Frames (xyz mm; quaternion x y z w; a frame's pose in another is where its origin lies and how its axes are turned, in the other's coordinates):
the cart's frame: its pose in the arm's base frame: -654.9 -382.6 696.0 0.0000 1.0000 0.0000 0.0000
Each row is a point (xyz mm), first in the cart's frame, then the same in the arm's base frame.
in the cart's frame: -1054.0 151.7 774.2
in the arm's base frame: 399.1 -230.9 -78.2
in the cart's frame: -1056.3 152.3 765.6
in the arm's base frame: 401.4 -230.3 -69.6
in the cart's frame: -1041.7 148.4 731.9
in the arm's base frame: 386.8 -234.2 -35.9
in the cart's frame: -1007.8 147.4 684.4
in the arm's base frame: 352.9 -235.2 11.6
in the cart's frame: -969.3 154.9 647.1
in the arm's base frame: 314.4 -227.7 48.9
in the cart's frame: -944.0 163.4 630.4
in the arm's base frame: 289.1 -219.2 65.6
